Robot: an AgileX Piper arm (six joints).
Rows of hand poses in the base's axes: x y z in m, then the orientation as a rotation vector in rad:
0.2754 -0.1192 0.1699 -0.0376 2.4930 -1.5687
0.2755 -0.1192 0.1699 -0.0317 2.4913 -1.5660
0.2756 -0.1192 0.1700 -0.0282 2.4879 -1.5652
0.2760 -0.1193 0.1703 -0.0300 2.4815 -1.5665
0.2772 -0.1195 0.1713 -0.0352 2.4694 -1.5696
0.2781 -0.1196 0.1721 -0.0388 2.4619 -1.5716
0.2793 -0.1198 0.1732 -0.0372 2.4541 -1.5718
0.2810 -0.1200 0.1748 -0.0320 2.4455 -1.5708
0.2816 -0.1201 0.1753 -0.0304 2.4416 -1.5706
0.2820 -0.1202 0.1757 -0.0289 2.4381 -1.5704
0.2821 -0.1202 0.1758 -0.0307 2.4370 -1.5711
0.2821 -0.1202 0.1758 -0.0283 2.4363 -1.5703
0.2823 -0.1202 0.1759 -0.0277 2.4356 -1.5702
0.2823 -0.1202 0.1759 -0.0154 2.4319 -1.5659
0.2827 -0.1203 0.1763 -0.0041 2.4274 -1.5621
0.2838 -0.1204 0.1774 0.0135 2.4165 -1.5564
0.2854 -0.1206 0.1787 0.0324 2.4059 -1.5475
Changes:
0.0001 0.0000 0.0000 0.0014 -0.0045 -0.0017
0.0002 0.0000 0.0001 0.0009 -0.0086 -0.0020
0.0006 -0.0001 0.0004 -0.0022 -0.0122 0.0014
0.0018 -0.0003 0.0014 -0.0086 -0.0178 0.0085
0.0027 -0.0004 0.0022 -0.0127 -0.0212 0.0130
0.0039 -0.0006 0.0033 -0.0154 -0.0274 0.0154
0.0056 -0.0008 0.0049 -0.0176 -0.0360 0.0164
0.0062 -0.0009 0.0054 -0.0187 -0.0396 0.0173
0.0066 -0.0010 0.0058 -0.0198 -0.0428 0.0180
0.0067 -0.0010 0.0059 -0.0207 -0.0426 0.0192
0.0067 -0.0010 0.0059 -0.0203 -0.0444 0.0184
0.0069 -0.0010 0.0060 -0.0205 -0.0451 0.0184
0.0069 -0.0010 0.0060 -0.0185 -0.0542 0.0143
0.0073 -0.0011 0.0064 -0.0171 -0.0632 0.0110
0.0084 -0.0012 0.0075 -0.0165 -0.0800 0.0072
0.0100 -0.0014 0.0088 -0.0139 -0.0984 0.0035

